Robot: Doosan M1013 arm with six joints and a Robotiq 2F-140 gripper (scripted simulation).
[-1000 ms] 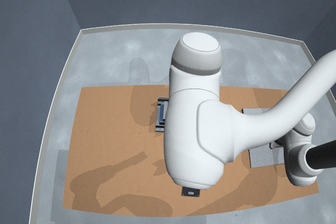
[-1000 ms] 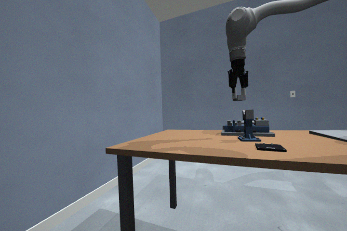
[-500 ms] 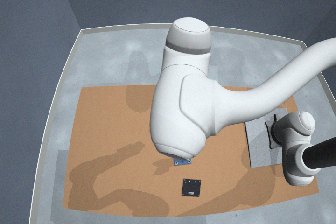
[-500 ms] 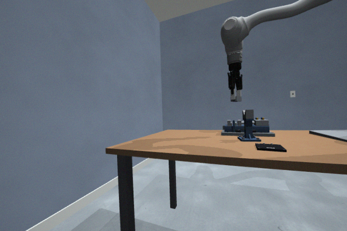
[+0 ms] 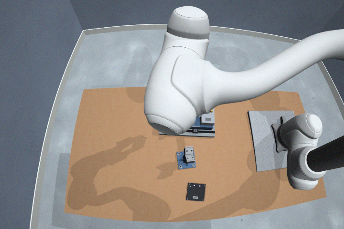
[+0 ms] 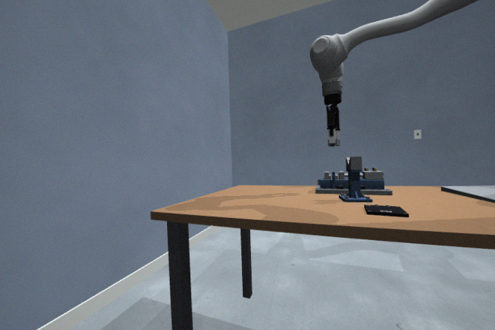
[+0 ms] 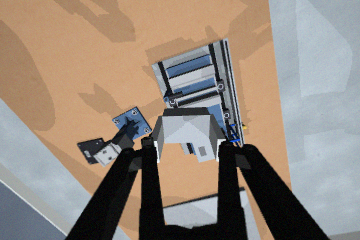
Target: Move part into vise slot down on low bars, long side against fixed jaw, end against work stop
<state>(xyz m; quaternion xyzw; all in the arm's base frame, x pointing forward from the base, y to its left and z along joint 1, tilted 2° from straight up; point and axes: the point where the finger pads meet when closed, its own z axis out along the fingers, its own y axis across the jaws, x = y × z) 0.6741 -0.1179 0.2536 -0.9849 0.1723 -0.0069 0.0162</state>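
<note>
The fixed jaw is 180 mm below my hand, 40 mm ahead of it and 30 mm to the right of it. From my hand the other things lie so: cylinder rod: 180 mm below, 80 mm behind, 20 mm to the right; part: 30 mm below; work stop: 170 mm below, 20 mm to the left, 10 mm ahead.
</note>
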